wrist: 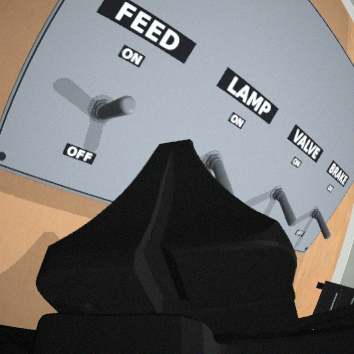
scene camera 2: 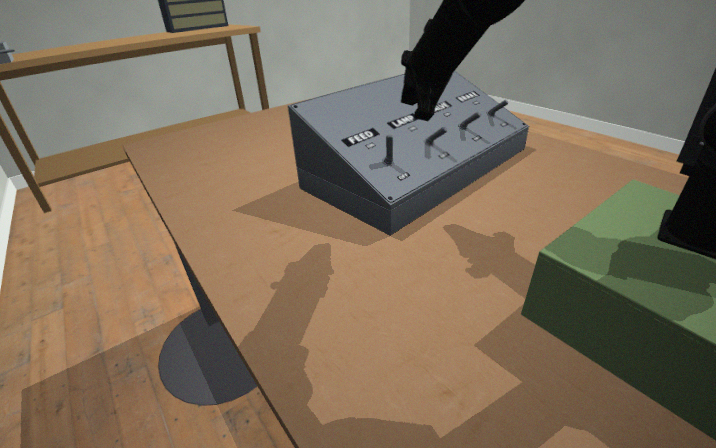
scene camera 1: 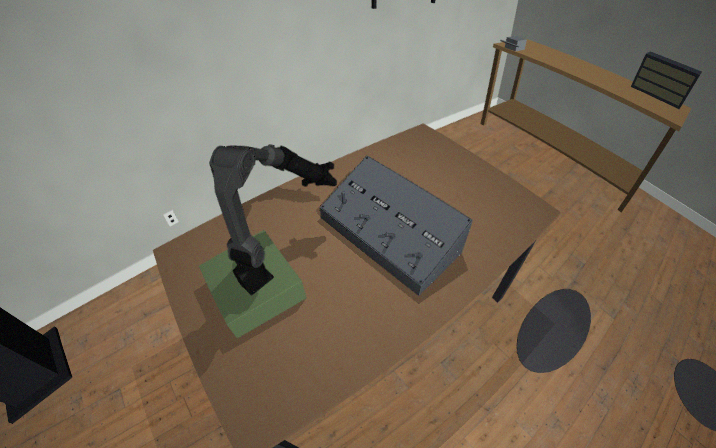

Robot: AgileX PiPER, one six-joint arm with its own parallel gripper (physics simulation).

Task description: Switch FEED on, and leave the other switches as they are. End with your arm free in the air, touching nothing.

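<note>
The grey sloped switch box (scene camera 1: pixel 417 192) (scene camera 2: pixel 332 113) (wrist: pixel 45 60) carries four levers. The FEED lever (scene camera 1: pixel 342 201) (scene camera 2: pixel 389 150) (wrist: pixel 118 106) leans toward its ON label, at a different angle from the others. The LAMP lever (scene camera 2: pixel 436 136) (wrist: pixel 221 174), the VALVE lever (scene camera 2: pixel 469 120) (wrist: pixel 284 205) and the BRAKE lever (scene camera 2: pixel 497 108) (wrist: pixel 321 224) lean alike, toward OFF. My gripper (scene camera 1: pixel 334 183) (scene camera 2: pixel 424 115) (wrist: pixel 178 161) is shut and empty. It hangs in the air above the box's FEED end, apart from the FEED lever, and hides part of the LAMP lever in the wrist view.
The box stands on a brown table (scene camera 1: pixel 316 380) (scene camera 2: pixel 401 316). The arm stands on a green block (scene camera 1: pixel 285 274) (scene camera 2: pixel 591 295) beside it. A wooden shelf table (scene camera 1: pixel 596 73) (scene camera 2: pixel 132 44) stands beyond, by the wall.
</note>
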